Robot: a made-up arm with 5 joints. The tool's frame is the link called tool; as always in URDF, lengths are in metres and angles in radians. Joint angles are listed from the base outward.
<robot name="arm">
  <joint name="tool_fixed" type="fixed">
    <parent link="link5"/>
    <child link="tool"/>
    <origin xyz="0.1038 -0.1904 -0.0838"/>
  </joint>
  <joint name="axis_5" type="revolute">
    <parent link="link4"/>
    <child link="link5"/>
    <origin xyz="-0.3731 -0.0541 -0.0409"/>
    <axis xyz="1 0 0"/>
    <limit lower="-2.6" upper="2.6"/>
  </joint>
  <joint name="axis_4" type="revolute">
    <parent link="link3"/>
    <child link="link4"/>
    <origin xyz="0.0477 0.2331 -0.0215"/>
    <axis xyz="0 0 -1"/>
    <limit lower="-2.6" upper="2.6"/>
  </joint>
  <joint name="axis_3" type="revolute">
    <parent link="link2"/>
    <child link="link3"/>
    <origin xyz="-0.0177 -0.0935 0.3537"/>
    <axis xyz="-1 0 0"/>
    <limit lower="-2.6" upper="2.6"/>
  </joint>
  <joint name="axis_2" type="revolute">
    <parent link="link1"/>
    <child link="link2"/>
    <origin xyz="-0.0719 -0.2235 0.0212"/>
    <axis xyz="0 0 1"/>
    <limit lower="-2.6" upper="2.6"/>
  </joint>
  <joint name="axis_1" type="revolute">
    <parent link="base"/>
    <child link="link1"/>
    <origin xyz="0 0 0.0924"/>
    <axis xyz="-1 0 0"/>
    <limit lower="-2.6" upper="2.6"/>
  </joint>
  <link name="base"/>
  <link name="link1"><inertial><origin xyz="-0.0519 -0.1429 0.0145"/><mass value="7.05"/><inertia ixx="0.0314" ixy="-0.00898" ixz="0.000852" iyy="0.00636" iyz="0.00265" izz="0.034"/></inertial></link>
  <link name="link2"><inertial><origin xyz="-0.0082 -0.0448 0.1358"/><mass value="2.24"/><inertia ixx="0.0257" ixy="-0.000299" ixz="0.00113" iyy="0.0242" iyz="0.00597" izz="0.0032"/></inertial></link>
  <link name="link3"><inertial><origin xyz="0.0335 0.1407 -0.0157"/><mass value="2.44"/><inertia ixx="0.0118" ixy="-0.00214" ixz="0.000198" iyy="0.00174" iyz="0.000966" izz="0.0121"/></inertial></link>
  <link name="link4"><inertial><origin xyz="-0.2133 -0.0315 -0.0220"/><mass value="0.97"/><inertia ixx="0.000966" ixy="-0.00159" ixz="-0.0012" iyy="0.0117" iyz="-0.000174" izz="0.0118"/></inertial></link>
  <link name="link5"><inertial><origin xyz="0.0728 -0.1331 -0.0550"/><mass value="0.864"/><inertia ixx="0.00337" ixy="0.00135" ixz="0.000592" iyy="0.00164" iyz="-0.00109" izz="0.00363"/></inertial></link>
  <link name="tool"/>
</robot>
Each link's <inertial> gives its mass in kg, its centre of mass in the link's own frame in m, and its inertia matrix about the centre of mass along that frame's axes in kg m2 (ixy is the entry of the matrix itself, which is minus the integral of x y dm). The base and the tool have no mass. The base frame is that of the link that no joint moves.
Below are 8 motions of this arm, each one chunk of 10 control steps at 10 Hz.
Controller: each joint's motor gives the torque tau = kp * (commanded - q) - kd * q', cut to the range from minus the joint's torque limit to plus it. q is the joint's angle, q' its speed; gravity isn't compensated. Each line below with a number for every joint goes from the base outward.
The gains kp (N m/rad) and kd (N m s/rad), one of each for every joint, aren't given. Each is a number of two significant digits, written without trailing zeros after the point. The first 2 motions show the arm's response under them.
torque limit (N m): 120 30 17 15 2.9
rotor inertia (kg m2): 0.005 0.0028 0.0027 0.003 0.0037
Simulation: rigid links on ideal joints. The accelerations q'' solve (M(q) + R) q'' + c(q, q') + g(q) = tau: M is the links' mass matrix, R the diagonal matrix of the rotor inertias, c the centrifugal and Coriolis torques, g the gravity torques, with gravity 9.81 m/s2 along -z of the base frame. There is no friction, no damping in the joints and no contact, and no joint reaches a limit. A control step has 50 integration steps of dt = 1/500 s. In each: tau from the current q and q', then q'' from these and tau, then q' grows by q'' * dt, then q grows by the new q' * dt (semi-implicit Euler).
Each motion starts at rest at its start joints. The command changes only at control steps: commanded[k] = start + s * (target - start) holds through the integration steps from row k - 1 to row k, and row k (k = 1, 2, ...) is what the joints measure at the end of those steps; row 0 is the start. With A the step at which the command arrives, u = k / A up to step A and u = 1 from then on. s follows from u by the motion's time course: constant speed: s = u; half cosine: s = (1 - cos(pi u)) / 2; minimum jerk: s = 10 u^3 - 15 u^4 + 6 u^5; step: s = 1 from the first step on.
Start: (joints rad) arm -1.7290 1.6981 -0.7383 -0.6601 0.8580
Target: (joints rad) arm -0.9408 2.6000 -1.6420 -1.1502 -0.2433
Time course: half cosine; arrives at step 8
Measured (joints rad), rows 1 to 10:
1: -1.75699 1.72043 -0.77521 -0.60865 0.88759
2: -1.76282 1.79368 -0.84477 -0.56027 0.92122
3: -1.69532 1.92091 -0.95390 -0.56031 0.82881
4: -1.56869 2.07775 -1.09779 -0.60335 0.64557
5: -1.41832 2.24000 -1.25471 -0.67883 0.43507
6: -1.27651 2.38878 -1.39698 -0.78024 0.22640
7: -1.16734 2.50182 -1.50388 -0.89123 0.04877
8: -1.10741 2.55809 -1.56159 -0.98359 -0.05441
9: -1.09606 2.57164 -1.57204 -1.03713 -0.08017
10: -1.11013 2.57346 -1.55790 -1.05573 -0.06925
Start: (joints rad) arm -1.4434 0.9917 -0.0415 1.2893 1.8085
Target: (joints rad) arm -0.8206 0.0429 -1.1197 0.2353 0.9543
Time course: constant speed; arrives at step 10
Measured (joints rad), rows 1 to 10:
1: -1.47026 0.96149 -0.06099 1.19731 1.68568
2: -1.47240 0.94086 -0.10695 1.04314 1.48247
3: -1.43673 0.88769 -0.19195 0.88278 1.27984
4: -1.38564 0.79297 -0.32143 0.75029 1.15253
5: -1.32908 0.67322 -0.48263 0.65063 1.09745
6: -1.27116 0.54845 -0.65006 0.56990 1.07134
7: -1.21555 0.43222 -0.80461 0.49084 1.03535
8: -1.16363 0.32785 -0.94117 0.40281 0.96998
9: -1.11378 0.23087 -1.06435 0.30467 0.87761
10: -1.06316 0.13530 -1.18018 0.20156 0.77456
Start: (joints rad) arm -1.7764 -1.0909 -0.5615 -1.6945 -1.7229
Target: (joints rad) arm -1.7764 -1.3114 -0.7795 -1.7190 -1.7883
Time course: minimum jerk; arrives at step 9
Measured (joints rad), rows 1 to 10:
1: -1.80890 -1.09097 -0.59431 -1.73601 -1.68792
2: -1.85417 -1.09362 -0.62478 -1.79062 -1.59288
3: -1.87503 -1.11450 -0.65349 -1.83073 -1.54487
4: -1.87321 -1.15318 -0.69091 -1.85051 -1.55869
5: -1.86412 -1.19876 -0.73393 -1.85797 -1.59448
6: -1.85843 -1.23967 -0.77445 -1.86226 -1.62024
7: -1.85800 -1.26866 -0.80553 -1.86778 -1.62882
8: -1.86008 -1.28334 -0.82336 -1.87430 -1.62638
9: -1.86197 -1.28670 -0.82922 -1.88023 -1.62010
10: -1.86272 -1.28649 -0.82982 -1.88497 -1.61427

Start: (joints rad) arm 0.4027 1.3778 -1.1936 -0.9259 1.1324
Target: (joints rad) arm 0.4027 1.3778 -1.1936 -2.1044 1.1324
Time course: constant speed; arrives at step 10
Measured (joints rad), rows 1 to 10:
1: 0.36730 1.38627 -1.13961 -1.01371 1.09748
2: 0.31408 1.38524 -1.07130 -1.13385 1.00353
3: 0.28521 1.38316 -1.04707 -1.24426 0.97935
4: 0.28256 1.38368 -1.05349 -1.34449 1.00977
5: 0.29118 1.38541 -1.06349 -1.44450 1.04124
6: 0.30030 1.38653 -1.06676 -1.54776 1.05740
7: 0.30675 1.38684 -1.06552 -1.65196 1.06832
8: 0.31106 1.38689 -1.06305 -1.75483 1.08293
9: 0.31436 1.38687 -1.06012 -1.85622 1.10154
10: 0.31740 1.38670 -1.05649 -1.95704 1.12129

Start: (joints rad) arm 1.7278 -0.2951 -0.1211 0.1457 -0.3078
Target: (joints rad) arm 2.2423 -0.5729 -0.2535 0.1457 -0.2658
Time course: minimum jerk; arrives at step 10
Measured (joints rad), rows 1 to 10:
1: 1.78693 -0.31289 -0.13442 0.18480 -0.29767
2: 1.87154 -0.35696 -0.18596 0.26553 -0.31661
3: 1.94677 -0.39848 -0.23128 0.32926 -0.33547
4: 2.02241 -0.43357 -0.26092 0.35421 -0.34275
5: 2.10890 -0.47050 -0.28984 0.35373 -0.34685
6: 2.20477 -0.51260 -0.32614 0.34859 -0.35470
7: 2.29792 -0.55421 -0.36451 0.34965 -0.36447
8: 2.37298 -0.58644 -0.39476 0.35596 -0.37033
9: 2.41904 -0.60366 -0.41161 0.36143 -0.37105
10: 2.43560 -0.60694 -0.41729 0.36097 -0.37136

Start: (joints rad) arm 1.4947 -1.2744 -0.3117 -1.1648 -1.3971
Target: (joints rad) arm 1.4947 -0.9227 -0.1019 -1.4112 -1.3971
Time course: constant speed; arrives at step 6
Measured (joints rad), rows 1 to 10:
1: 1.53953 -1.24493 -0.27710 -1.12786 -1.42180
2: 1.60196 -1.20505 -0.24907 -1.08195 -1.55531
3: 1.64011 -1.15715 -0.21997 -1.05579 -1.66556
4: 1.65160 -1.10005 -0.18703 -1.06211 -1.70149
5: 1.64747 -1.03701 -0.15231 -1.09678 -1.68460
6: 1.63873 -0.97237 -0.11745 -1.14712 -1.65165
7: 1.62999 -0.95165 -0.10439 -1.19227 -1.61238
8: 1.62548 -0.94775 -0.10402 -1.21656 -1.59617
9: 1.62569 -0.94818 -0.10463 -1.22623 -1.59981
10: 1.62801 -0.94948 -0.10487 -1.22802 -1.61070

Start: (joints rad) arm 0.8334 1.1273 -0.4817 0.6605 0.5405
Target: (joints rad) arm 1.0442 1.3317 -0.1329 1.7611 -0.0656
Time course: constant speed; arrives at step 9
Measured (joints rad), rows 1 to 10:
1: 0.84369 1.11662 -0.37296 0.72295 0.54607
2: 0.86191 1.09537 -0.21065 0.84526 0.58947
3: 0.88217 1.09167 -0.10493 0.99302 0.60991
4: 0.90651 1.10626 -0.05870 1.13878 0.57714
5: 0.93576 1.12874 -0.04365 1.27566 0.50424
6: 0.96774 1.15140 -0.03595 1.40715 0.41538
7: 1.00007 1.17168 -0.02256 1.53734 0.32607
8: 1.03134 1.19037 0.00038 1.66764 0.24143
9: 1.06104 1.20940 0.03112 1.79717 0.16051
10: 1.07764 1.20441 0.05014 1.87686 0.13635

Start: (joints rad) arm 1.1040 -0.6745 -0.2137 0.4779 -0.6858
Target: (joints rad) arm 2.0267 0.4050 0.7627 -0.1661 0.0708
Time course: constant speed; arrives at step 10
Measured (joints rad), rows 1 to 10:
1: 1.17133 -0.61117 -0.11034 0.50555 -0.63883
2: 1.29893 -0.52247 0.01944 0.52731 -0.52054
3: 1.42225 -0.42545 0.08497 0.52316 -0.42082
4: 1.52983 -0.32434 0.11804 0.49090 -0.37156
5: 1.63212 -0.22218 0.16047 0.44277 -0.33712
6: 1.73352 -0.12053 0.21885 0.38676 -0.29069
7: 1.83408 -0.01744 0.28372 0.32318 -0.23525
8: 1.93439 0.08950 0.35270 0.24971 -0.17868
9: 2.03492 0.20128 0.42985 0.16504 -0.12290
10: 2.13543 0.31835 0.51879 0.06859 -0.06803

